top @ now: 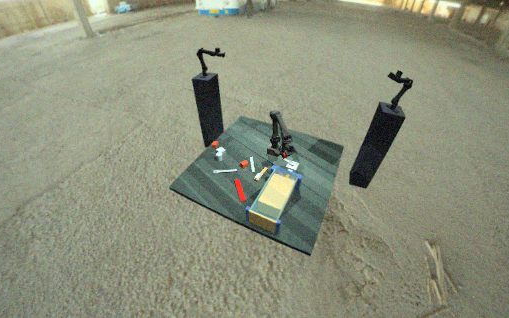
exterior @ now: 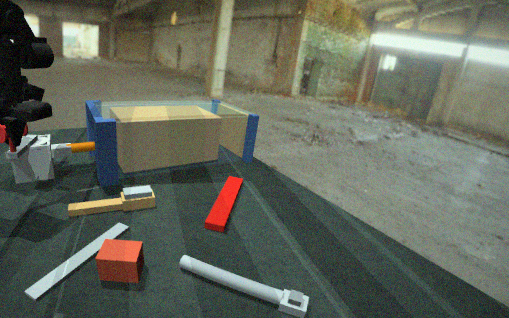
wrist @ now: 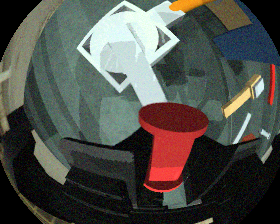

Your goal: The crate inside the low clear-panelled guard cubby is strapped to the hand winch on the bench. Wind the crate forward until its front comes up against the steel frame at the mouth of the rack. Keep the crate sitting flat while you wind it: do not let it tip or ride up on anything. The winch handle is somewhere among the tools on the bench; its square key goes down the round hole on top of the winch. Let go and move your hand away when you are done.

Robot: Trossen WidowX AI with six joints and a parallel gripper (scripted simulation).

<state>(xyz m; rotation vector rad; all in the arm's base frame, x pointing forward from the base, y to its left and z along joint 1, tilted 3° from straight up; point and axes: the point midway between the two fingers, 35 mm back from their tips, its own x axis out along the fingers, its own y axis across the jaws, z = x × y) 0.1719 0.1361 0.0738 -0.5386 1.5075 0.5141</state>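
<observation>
My gripper tip is 10 mm short of the winch handle, 30 mm to the right of it and 10 mm above it. Also, from my gripper tip: wooden-handled tool 170 mm ahead, 160 mm to the right, 100 mm below; then winch 20 mm ahead, 80 mm to the left, 80 mm below; then red knob 20 mm above.
</observation>
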